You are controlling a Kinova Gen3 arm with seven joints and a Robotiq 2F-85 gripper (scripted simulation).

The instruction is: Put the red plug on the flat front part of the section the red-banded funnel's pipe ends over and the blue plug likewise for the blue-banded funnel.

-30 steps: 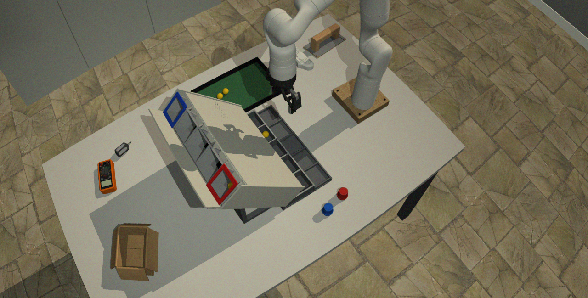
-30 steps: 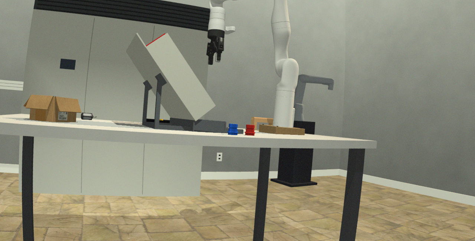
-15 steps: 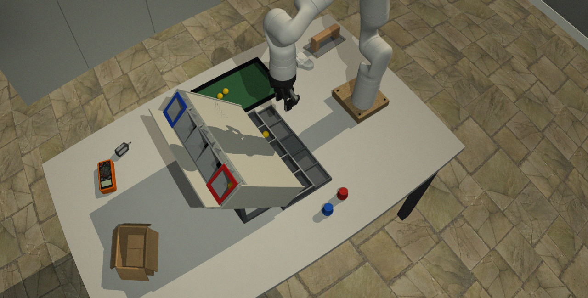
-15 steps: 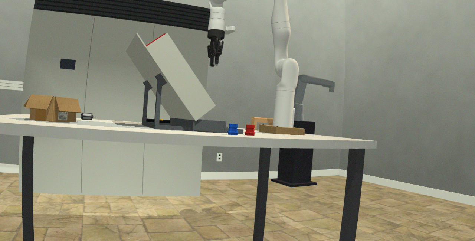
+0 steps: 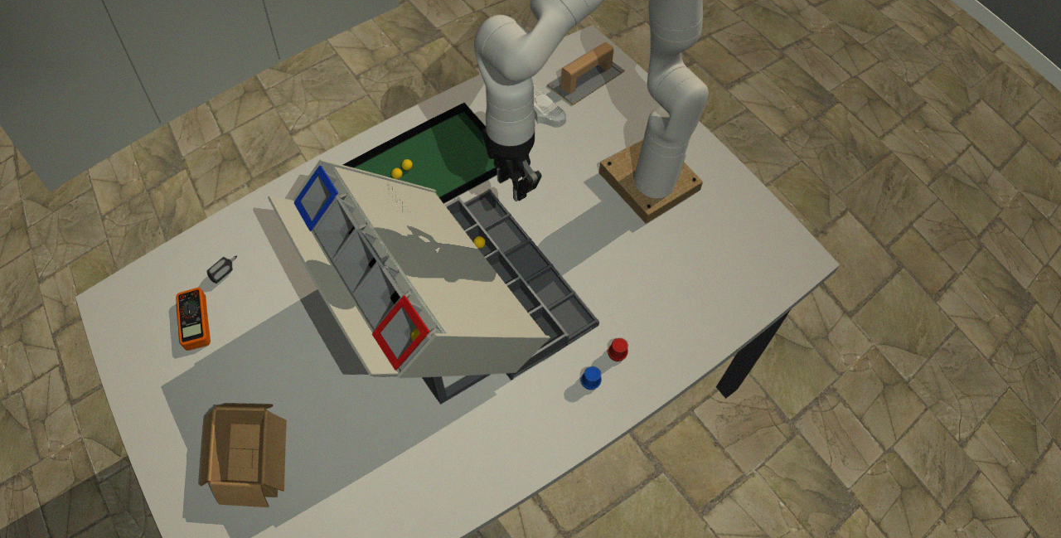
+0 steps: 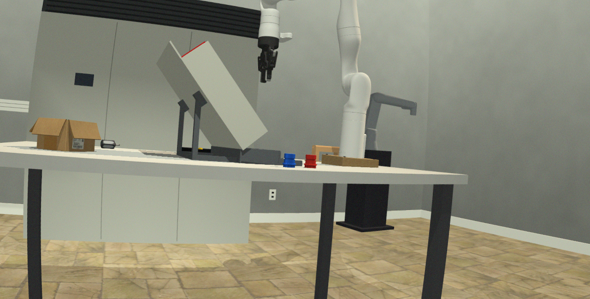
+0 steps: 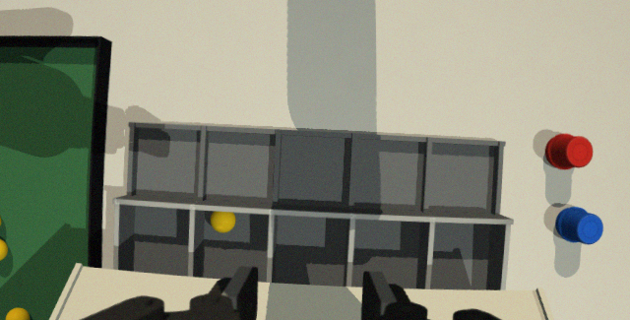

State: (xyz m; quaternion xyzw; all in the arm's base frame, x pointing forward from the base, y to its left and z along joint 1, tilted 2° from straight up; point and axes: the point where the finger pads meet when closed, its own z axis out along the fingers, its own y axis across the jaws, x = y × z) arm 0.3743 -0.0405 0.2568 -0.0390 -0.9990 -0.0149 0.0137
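Right now the green marble tray is 330 mm to the right of my hand and 290 mm below it. The rest, counted from my hand: dark object (490 mm ahead, 400 mm to the right, 280 mm below); then beige cover (150 mm ahead, 20 mm to the right, 90 mm below); then cardboard box (650 mm ahead, 10 mm to the left, 250 mm below).
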